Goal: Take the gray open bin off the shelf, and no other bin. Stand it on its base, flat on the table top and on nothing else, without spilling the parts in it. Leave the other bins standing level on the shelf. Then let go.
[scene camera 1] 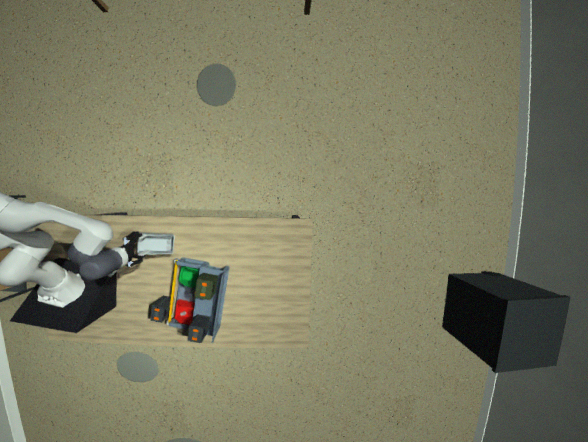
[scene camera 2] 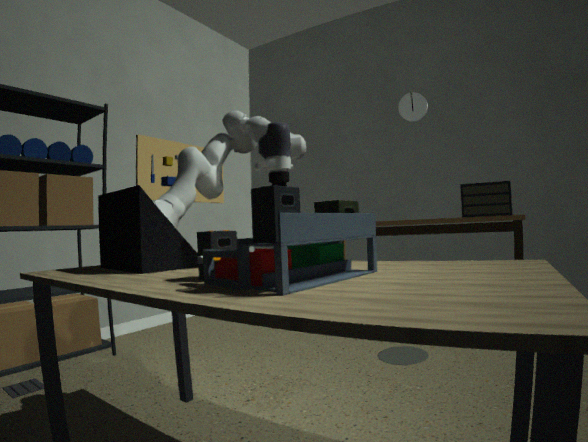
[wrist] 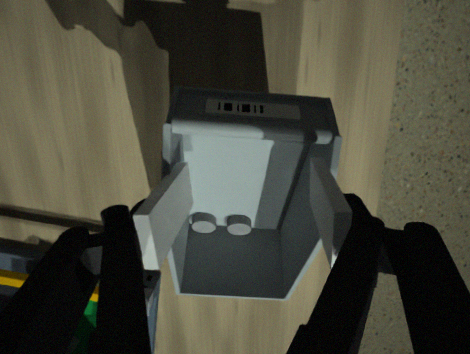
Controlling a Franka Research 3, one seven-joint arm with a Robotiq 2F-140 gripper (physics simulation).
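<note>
The gray open bin (scene camera 1: pixel 156 245) (wrist: pixel 225 170) is off the shelf, beyond the shelf's end. My gripper (scene camera 1: pixel 139 246) (wrist: pixel 249 181) holds it with both finger pads spread inside it, against its side walls. Two round gray parts (wrist: pixel 204 222) (wrist: pixel 239 225) lie in it in the wrist view. The bin's base is hidden; I cannot tell if it touches the table. It does not show in scene camera 2. The blue-gray shelf (scene camera 1: pixel 223 300) (scene camera 2: pixel 327 225) holds a green bin (scene camera 1: pixel 188 276) (scene camera 2: pixel 320 253) and a red bin (scene camera 1: pixel 184 311) (scene camera 2: pixel 270 261).
A dark box (scene camera 1: pixel 158 310) (scene camera 2: pixel 216 241) stands left of the shelf. Another dark box (scene camera 1: pixel 198 330) (scene camera 2: pixel 276 210) stands at its near end, and an olive box (scene camera 1: pixel 206 286) (scene camera 2: pixel 336 206) is on or above its far half. The wooden table (scene camera 1: pixel 270 280) (scene camera 2: pixel 450 295) extends around them.
</note>
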